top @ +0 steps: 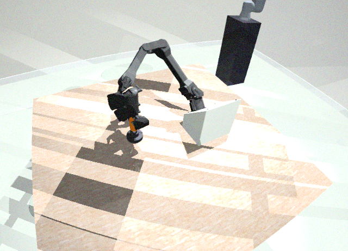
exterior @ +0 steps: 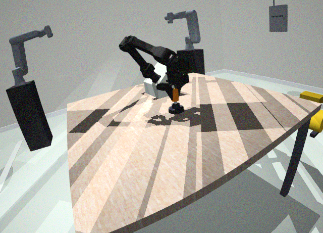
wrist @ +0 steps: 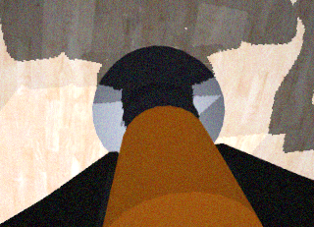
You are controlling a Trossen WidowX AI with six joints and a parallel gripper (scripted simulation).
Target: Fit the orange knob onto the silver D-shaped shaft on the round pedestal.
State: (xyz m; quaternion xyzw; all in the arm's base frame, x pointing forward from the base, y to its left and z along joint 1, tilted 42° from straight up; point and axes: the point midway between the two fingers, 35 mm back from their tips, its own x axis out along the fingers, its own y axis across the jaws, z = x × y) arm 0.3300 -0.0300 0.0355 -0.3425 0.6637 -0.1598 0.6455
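Right now the orange knob is 3 cm above my gripper tip. Round my gripper tip: round pedestal 4 cm below.
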